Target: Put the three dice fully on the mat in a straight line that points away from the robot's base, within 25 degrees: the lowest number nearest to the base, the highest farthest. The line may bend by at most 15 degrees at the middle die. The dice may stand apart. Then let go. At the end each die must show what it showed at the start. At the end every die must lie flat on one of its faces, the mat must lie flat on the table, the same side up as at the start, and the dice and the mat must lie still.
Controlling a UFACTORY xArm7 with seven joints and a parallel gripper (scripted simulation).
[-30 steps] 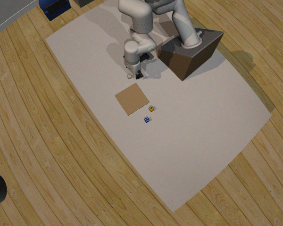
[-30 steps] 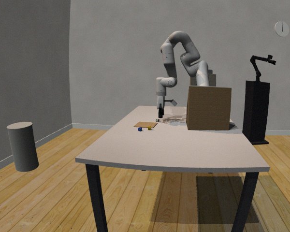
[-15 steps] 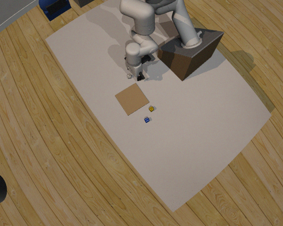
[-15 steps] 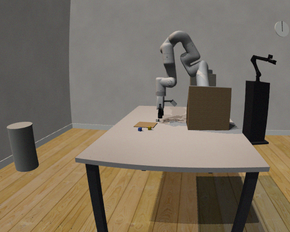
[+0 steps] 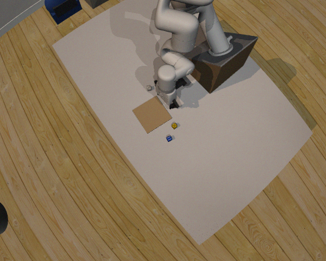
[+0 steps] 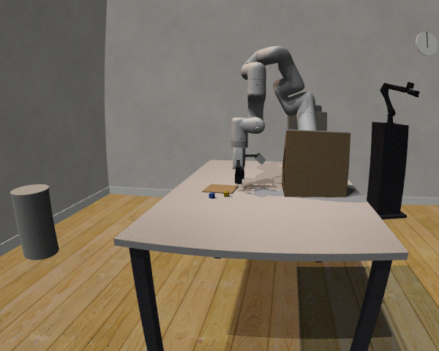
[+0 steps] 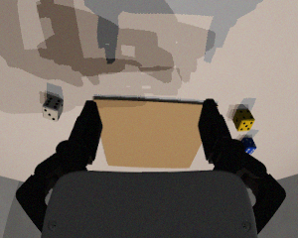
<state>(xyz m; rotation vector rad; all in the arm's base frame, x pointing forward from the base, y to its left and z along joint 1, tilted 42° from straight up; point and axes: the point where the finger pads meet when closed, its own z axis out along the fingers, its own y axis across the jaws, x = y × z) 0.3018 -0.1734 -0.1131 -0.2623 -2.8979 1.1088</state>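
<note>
My gripper is now 11 cm to the right of the yellow die, 6 cm short of it and 4 cm above it. The rest, counted from my hand: blue die 13 cm to the left, 12 cm ahead, 4 cm below; then brown mat 9 cm ahead, 5 cm below, 1 cm to the right; then white die 12 cm to the right, 4 cm below.
</note>
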